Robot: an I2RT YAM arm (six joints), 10 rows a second.
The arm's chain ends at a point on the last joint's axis. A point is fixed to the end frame.
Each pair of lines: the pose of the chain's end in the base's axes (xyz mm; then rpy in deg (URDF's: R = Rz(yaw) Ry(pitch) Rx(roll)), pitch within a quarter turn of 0, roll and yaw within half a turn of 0), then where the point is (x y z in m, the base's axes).
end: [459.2 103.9 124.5 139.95 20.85 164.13]
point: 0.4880 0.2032 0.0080
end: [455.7 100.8 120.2 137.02 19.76 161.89]
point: 0.4862 0.2054 0.0088
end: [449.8 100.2 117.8 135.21 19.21 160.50]
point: 0.4818 0.2078 0.0098
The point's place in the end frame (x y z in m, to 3 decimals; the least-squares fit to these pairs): 0.041 0.009 0.150
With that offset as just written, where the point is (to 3 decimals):
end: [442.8 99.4 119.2 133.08 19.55 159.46]
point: 0.477 0.210 0.015
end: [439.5 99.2 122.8 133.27 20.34 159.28]
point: 0.476 0.209 0.018
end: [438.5 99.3 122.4 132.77 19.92 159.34]
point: 0.474 0.210 0.019
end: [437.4 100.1 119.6 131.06 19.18 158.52]
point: 0.473 0.214 0.019
